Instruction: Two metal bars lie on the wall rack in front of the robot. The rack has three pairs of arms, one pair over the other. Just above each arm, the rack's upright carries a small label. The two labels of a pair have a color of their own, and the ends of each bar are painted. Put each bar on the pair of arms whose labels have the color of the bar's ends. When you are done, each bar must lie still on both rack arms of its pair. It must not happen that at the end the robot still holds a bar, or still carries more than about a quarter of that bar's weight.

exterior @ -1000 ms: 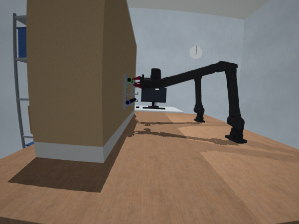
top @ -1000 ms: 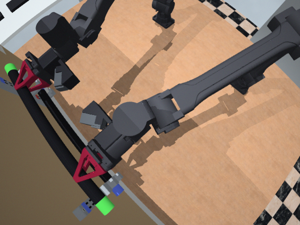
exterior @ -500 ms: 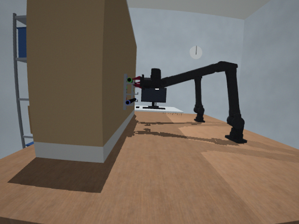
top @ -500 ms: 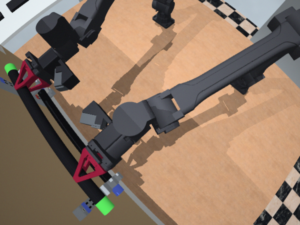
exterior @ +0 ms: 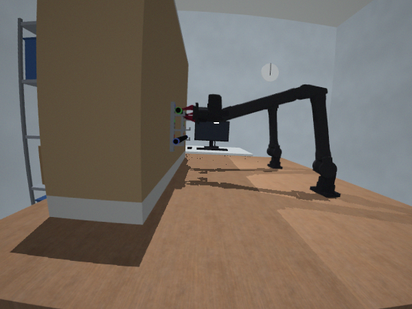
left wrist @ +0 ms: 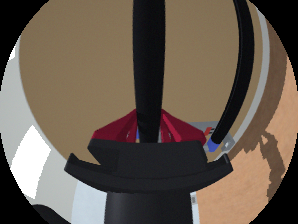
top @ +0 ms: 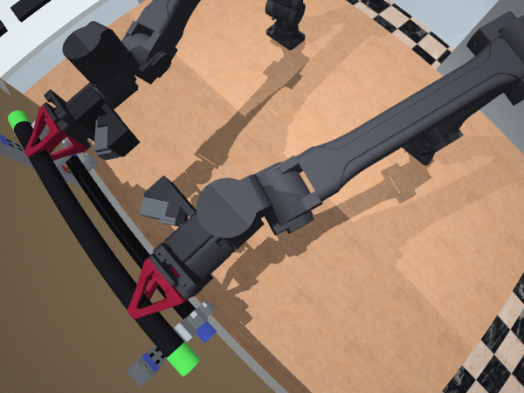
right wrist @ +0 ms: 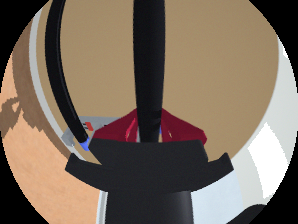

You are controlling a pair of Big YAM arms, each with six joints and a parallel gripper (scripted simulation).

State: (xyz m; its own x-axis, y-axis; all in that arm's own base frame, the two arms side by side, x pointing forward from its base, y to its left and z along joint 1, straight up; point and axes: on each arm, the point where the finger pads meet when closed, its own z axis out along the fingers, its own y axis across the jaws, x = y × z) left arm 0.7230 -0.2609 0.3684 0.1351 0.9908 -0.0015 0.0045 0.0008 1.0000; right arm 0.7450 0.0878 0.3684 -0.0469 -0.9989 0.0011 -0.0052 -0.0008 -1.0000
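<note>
The green-ended bar is 150 mm to the right of my left hand. From my left hand the other things lie so: brown wall 190 mm ahead, 130 mm to the right, 80 mm above; blue-ended bar 150 mm to the right, 150 mm below, 10 mm ahead.
</note>
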